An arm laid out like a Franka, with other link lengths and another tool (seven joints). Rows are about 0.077 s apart.
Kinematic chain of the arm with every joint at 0, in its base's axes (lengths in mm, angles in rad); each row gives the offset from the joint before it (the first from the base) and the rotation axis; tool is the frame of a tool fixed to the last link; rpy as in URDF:
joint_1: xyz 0 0 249.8 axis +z
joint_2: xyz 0 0 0 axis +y
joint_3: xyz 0 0 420.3 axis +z
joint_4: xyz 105.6 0 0 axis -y
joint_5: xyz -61 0 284.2 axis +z
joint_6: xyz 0 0 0 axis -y
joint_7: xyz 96.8 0 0 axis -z
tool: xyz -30 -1 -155.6 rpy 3.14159 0.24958 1.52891
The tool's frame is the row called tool.
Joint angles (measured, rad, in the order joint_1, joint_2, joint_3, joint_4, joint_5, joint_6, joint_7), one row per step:
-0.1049, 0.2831, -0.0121, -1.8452, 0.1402, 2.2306, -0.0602
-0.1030, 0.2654, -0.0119, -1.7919, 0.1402, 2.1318, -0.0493
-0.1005, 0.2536, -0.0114, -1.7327, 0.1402, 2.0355, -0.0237
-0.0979, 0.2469, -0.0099, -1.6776, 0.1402, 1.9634, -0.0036
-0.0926, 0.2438, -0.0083, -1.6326, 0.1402, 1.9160, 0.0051
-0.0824, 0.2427, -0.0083, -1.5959, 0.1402, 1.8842, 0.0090
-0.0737, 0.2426, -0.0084, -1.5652, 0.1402, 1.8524, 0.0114
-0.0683, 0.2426, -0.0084, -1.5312, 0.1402, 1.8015, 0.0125
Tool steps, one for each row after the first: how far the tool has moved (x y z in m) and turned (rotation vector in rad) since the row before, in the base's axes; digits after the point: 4 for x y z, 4 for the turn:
-0.0040, 0.0040, 0.0214, 0.0113, 0.0270, 0.0031
-0.0029, 0.0046, 0.0208, 0.0108, 0.0264, -0.0104
-0.0006, 0.0042, 0.0185, 0.0065, 0.0115, -0.0066
0.0009, 0.0048, 0.0147, 0.0029, -0.0003, 0.0045
0.0017, 0.0063, 0.0117, 0.0009, -0.0059, 0.0106
0.0005, 0.0054, 0.0089, 0.0013, 0.0009, 0.0105
-0.0023, 0.0040, 0.0087, 0.0029, 0.0164, 0.0112

